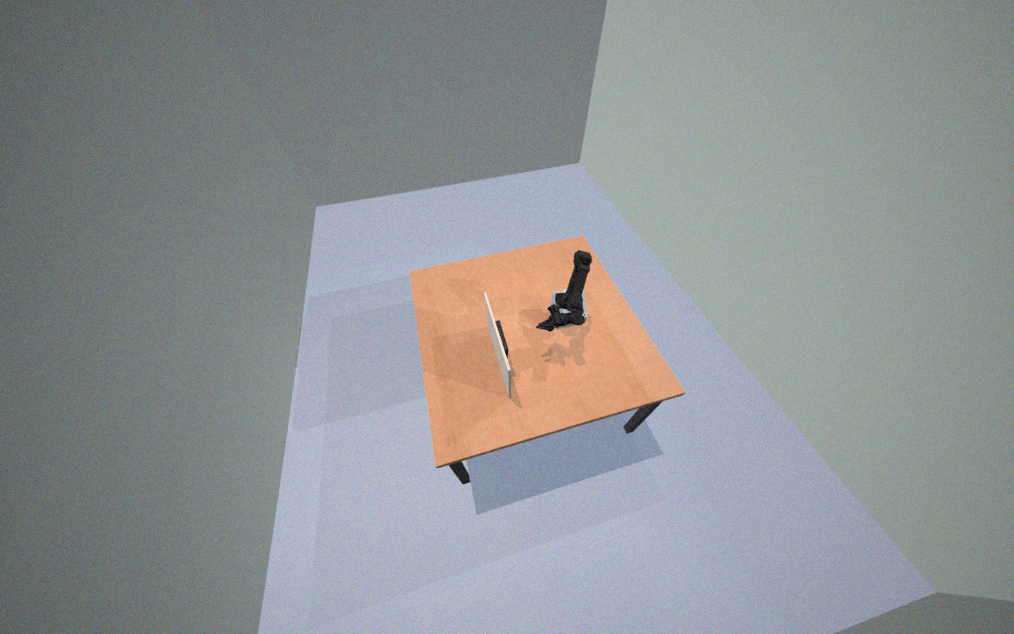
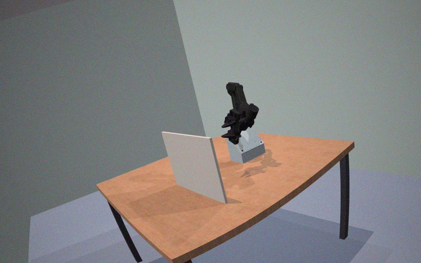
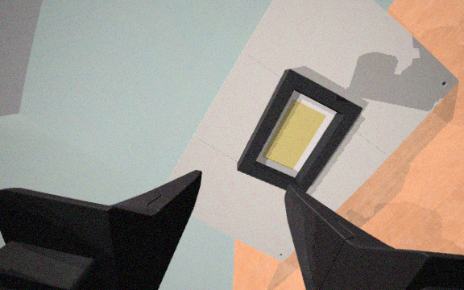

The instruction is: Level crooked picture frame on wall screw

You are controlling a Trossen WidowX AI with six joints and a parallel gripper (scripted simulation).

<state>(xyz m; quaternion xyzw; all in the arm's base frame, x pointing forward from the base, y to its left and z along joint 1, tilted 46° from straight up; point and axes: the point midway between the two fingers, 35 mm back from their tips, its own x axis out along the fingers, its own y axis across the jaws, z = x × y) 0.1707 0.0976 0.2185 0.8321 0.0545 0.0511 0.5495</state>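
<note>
The picture frame is 19 cm ahead of my gripper tip and 9 cm below it. From my gripper tip the other things lie so: wall panel (20 cm ahead, 10 cm below, 1 cm to the left).
</note>
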